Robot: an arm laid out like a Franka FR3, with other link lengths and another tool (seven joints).
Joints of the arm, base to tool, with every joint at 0 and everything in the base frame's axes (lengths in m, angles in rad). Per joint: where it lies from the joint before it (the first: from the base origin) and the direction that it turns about. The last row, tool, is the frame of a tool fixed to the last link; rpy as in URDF.
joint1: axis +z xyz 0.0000 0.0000 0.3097
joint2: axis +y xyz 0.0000 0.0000 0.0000
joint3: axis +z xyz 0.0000 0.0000 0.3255
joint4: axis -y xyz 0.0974 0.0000 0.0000
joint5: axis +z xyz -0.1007 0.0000 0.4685
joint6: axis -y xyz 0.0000 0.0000 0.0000
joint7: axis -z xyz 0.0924 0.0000 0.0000
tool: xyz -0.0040 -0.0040 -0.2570 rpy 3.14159 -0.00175 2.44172
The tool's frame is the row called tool.
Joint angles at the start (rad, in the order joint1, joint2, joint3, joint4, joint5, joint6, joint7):
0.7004 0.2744 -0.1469 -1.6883 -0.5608 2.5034 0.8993
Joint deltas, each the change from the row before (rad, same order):
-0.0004 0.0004 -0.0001 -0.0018 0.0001 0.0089 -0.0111
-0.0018 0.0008 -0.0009 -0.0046 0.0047 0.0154 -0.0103
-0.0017 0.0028 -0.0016 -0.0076 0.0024 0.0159 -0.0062
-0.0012 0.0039 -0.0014 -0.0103 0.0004 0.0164 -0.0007
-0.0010 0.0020 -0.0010 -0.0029 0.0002 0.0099 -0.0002
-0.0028 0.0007 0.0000 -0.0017 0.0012 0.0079 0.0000
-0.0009 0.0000 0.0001 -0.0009 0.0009 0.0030 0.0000
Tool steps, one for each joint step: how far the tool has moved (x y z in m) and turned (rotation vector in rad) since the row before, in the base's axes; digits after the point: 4 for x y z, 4 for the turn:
0.0004 0.0012 -0.0001 -0.0030 -0.0034 0.0125
0.0009 0.0007 -0.0014 0.0032 -0.0027 0.0112
0.0007 -0.0002 -0.0049 0.0014 -0.0001 0.0084
0.0000 -0.0001 -0.0075 0.0018 0.0019 0.0059
0.0008 0.0001 -0.0020 0.0031 -0.0020 0.0031
0.0012 -0.0007 -0.0004 0.0045 -0.0022 0.0007
0.0003 -0.0001 -0.0001 0.0021 -0.0006 0.0003

